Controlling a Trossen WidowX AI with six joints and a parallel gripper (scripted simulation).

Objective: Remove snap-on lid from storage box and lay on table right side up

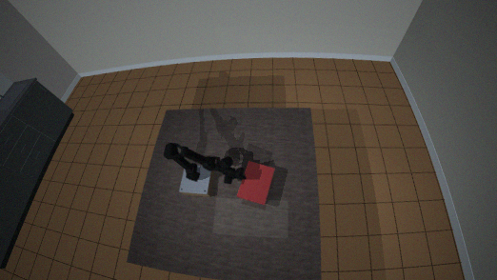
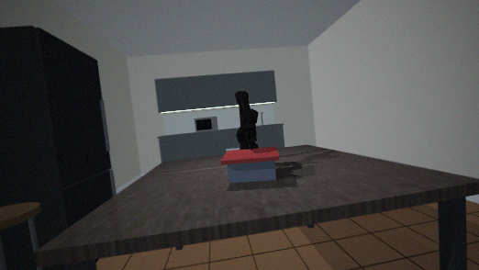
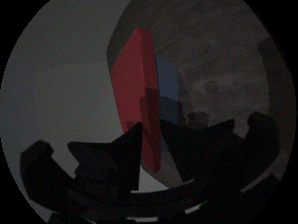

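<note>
Now: the red lid 8 cm ahead of my gripper tip. Round my gripper tip: storage box (7 cm ahead, 6 cm below).
</note>
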